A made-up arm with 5 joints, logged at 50 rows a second.
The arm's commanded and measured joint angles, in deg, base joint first. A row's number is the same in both.
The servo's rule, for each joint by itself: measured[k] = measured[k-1] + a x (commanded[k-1-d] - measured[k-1]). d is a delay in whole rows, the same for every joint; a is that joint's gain. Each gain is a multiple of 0.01, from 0.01 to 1. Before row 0 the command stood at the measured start. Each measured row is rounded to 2 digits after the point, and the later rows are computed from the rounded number. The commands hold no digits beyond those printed.
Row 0, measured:
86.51, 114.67, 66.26, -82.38, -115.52
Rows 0 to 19, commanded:
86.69, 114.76, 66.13, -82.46, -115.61
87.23, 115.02, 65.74, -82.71, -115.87
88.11, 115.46, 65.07, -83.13, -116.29
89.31, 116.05, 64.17, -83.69, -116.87
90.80, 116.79, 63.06, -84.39, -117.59
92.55, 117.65, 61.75, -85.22, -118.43
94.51, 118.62, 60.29, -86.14, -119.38
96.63, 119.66, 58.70, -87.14, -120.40
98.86, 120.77, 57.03, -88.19, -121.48
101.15, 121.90, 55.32, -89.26, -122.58
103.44, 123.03, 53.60, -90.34, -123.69
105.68, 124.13, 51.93, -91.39, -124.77
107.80, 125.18, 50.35, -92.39, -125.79
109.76, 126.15, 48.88, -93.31, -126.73
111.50, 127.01, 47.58, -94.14, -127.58
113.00, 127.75, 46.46, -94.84, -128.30
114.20, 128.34, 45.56, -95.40, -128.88
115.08, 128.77, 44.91, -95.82, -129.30
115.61, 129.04, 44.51, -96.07, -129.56
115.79, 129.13, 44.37, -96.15, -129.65
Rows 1 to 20, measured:
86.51, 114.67, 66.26, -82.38, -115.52
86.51, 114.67, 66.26, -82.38, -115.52
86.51, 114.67, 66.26, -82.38, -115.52
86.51, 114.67, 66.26, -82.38, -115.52
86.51, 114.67, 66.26, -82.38, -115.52
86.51, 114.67, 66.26, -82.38, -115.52
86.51, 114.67, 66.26, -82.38, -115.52
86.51, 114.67, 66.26, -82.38, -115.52
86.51, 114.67, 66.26, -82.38, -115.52
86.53, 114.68, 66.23, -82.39, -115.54
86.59, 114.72, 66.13, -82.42, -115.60
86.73, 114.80, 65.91, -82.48, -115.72
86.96, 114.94, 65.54, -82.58, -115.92
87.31, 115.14, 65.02, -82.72, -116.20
87.78, 115.42, 64.33, -82.92, -116.58
88.39, 115.77, 63.48, -83.18, -117.06
89.13, 116.20, 62.48, -83.50, -117.63
90.01, 116.70, 61.34, -83.88, -118.28
91.01, 117.27, 60.08, -84.31, -119.01
92.13, 117.90, 58.72, -84.79, -119.81
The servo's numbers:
d 9
a 0.09 0.11 0.21 0.08 0.17

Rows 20 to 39, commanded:
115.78, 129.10, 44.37, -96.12, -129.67
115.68, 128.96, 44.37, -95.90, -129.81
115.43, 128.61, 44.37, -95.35, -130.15
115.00, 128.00, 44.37, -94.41, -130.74
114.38, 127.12, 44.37, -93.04, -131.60
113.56, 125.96, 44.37, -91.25, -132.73
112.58, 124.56, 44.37, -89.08, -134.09
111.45, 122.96, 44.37, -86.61, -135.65
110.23, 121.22, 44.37, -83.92, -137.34
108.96, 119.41, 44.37, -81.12, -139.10
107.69, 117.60, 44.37, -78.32, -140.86
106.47, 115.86, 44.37, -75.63, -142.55
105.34, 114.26, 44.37, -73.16, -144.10
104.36, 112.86, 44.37, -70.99, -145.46
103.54, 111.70, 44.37, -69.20, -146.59
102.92, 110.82, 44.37, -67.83, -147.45
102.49, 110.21, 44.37, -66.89, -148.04
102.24, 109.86, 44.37, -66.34, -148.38
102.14, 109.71, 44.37, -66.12, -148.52
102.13, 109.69, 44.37, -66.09, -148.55
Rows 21 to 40, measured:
93.35, 118.59, 57.29, -85.32, -120.65
94.65, 119.31, 55.83, -85.89, -121.52
96.01, 120.06, 54.37, -86.48, -122.41
97.40, 120.82, 52.94, -87.09, -123.29
98.80, 121.58, 51.58, -87.71, -124.14
100.19, 122.32, 50.32, -88.33, -124.95
101.53, 123.03, 49.18, -88.93, -125.69
102.80, 123.69, 48.20, -89.50, -126.35
103.97, 124.29, 47.40, -90.03, -126.91
105.03, 124.82, 46.76, -90.52, -127.38
105.99, 125.28, 46.26, -90.95, -127.79
106.84, 125.65, 45.86, -91.30, -128.19
107.57, 125.91, 45.55, -91.55, -128.62
108.18, 126.04, 45.30, -91.67, -129.13
108.66, 126.03, 45.10, -91.64, -129.74
109.01, 125.87, 44.95, -91.44, -130.48
109.23, 125.55, 44.83, -91.05, -131.36
109.32, 125.07, 44.73, -90.48, -132.38
109.29, 124.45, 44.65, -89.73, -133.52
109.15, 123.70, 44.59, -88.82, -134.77

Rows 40 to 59, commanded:
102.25, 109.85, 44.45, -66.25, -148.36
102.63, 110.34, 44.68, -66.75, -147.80
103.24, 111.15, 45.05, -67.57, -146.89
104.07, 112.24, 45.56, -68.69, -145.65
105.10, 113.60, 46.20, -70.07, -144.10
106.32, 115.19, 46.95, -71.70, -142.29
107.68, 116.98, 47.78, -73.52, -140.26
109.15, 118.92, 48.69, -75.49, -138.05
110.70, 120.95, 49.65, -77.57, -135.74
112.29, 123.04, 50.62, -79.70, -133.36
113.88, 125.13, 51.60, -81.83, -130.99
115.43, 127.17, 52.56, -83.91, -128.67
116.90, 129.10, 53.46, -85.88, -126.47
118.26, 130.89, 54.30, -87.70, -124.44
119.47, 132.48, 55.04, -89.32, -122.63
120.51, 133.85, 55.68, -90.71, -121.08
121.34, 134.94, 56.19, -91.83, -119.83
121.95, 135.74, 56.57, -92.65, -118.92
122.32, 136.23, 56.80, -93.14, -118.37
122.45, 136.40, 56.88, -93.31, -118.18
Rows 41 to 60, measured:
108.91, 122.84, 44.54, -87.76, -136.09
108.59, 121.90, 44.50, -86.59, -137.45
108.21, 120.91, 44.47, -85.34, -138.81
107.79, 119.90, 44.45, -84.05, -140.13
107.35, 118.90, 44.43, -82.75, -141.37
106.91, 117.94, 44.42, -81.48, -142.50
106.49, 117.05, 44.41, -80.27, -143.50
106.10, 116.24, 44.40, -79.14, -144.35
105.74, 115.52, 44.39, -78.10, -145.06
105.43, 114.90, 44.40, -77.15, -145.62
105.18, 114.40, 44.46, -76.32, -145.99
105.01, 114.04, 44.58, -75.62, -146.14
104.93, 113.84, 44.79, -75.07, -146.06
104.95, 113.81, 45.09, -74.67, -145.73
105.07, 113.96, 45.48, -74.43, -145.15
105.30, 114.29, 45.96, -74.36, -144.32
105.65, 114.80, 46.53, -74.45, -143.25
106.10, 115.48, 47.19, -74.70, -141.97
106.66, 116.31, 47.91, -75.10, -140.51
107.31, 117.28, 48.68, -75.64, -138.89

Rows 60 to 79, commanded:
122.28, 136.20, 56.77, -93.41, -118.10
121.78, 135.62, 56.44, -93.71, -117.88
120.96, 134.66, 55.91, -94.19, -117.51
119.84, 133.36, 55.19, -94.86, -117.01
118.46, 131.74, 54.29, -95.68, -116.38
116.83, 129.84, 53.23, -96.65, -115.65
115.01, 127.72, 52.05, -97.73, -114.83
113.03, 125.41, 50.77, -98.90, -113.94
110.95, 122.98, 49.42, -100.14, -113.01
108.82, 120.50, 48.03, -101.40, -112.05
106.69, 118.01, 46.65, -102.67, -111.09
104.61, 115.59, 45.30, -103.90, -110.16
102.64, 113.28, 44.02, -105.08, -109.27
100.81, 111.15, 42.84, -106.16, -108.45
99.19, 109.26, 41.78, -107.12, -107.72
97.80, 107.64, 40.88, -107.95, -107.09
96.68, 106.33, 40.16, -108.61, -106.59
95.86, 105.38, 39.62, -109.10, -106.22
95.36, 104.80, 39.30, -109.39, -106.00
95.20, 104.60, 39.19, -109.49, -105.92
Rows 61 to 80, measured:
108.04, 118.37, 49.49, -76.30, -137.15
108.84, 119.55, 50.32, -77.07, -135.33
109.69, 120.80, 51.16, -77.92, -133.48
110.57, 122.08, 51.97, -78.83, -131.64
111.46, 123.37, 52.75, -79.78, -129.84
112.35, 124.64, 53.47, -80.74, -128.14
113.21, 125.86, 54.12, -81.69, -126.57
114.03, 127.00, 54.68, -82.61, -125.18
114.79, 128.03, 55.14, -83.47, -123.99
115.46, 128.93, 55.48, -84.27, -122.99
116.03, 129.67, 55.68, -85.03, -122.12
116.47, 130.22, 55.73, -85.76, -121.34
116.77, 130.57, 55.62, -86.49, -120.60
116.92, 130.70, 55.34, -87.23, -119.88
116.91, 130.61, 54.90, -87.98, -119.16
116.74, 130.29, 54.30, -88.76, -118.42
116.41, 129.75, 53.56, -89.57, -117.66
115.92, 129.01, 52.69, -90.42, -116.87
115.28, 128.07, 51.71, -91.30, -116.05
114.51, 126.96, 50.65, -92.21, -115.21

